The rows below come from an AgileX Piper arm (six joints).
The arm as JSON. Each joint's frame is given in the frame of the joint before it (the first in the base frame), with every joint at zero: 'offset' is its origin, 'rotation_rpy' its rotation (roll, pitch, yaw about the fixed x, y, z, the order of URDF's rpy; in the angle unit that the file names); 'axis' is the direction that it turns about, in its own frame. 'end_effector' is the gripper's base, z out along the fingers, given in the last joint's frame.
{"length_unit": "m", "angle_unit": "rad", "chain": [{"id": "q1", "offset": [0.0, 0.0, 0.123], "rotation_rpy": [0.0, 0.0, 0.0], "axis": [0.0, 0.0, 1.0]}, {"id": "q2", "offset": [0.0, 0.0, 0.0], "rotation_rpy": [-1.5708, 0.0, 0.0], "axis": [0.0, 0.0, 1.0]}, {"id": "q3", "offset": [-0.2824, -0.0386, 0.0], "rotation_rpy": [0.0, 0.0, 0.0], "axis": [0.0, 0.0, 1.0]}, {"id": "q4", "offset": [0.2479, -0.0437, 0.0], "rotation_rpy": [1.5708, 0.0, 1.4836], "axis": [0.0, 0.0, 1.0]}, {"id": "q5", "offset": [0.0, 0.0, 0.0], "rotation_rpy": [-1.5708, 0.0, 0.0], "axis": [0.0, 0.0, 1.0]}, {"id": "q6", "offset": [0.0, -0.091, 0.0], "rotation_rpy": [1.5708, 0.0, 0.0], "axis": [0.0, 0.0, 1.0]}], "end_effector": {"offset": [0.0, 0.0, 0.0], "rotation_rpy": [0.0, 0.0, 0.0]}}
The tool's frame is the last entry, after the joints.
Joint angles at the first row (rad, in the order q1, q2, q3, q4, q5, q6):
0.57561 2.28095 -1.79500 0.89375 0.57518 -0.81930
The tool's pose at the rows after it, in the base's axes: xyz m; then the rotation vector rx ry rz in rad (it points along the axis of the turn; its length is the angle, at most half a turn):
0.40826, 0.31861, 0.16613, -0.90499, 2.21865, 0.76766
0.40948, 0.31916, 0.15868, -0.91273, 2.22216, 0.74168
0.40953, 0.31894, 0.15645, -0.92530, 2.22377, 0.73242
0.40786, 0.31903, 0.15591, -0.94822, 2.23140, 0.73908
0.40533, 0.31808, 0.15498, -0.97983, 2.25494, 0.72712
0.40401, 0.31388, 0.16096, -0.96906, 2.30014, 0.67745
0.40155, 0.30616, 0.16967, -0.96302, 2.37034, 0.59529
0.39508, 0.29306, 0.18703, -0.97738, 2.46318, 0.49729
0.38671, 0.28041, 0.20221, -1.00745, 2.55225, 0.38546
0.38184, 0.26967, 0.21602, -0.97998, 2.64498, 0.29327
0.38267, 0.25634, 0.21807, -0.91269, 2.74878, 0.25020
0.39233, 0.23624, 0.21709, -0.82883, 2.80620, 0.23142
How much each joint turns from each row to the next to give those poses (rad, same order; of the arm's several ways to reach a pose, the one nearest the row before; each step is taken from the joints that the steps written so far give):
0.01642 0.02942 -0.01307 -0.00205 -0.03265 -0.00293
0.00244 0.01429 -0.00001 -0.01553 -0.01709 -0.00117
0.00001 0.00367 -0.00003 -0.00968 0.00113 -0.00200
-0.00001 -0.00003 -0.00088 -0.00784 0.02115 -0.00004
0.00117 -0.00259 -0.00004 -0.04727 0.02741 0.03222
0.00107 -0.01961 0.00003 -0.11363 0.01663 0.11655
0.00001 -0.02898 -0.00087 -0.16379 0.04685 0.15815
-0.00416 -0.05132 -0.00005 -0.16375 0.11167 0.14651
-0.00002 -0.04534 -0.00097 -0.12974 0.12503 0.09682
-0.00208 -0.02737 -0.02125 -0.09022 0.11928 0.09583
-0.02139 -0.00369 -0.01100 -0.02885 0.08942 0.06488
-0.04772 0.00099 -0.00089 -0.00550 0.03193 0.02282

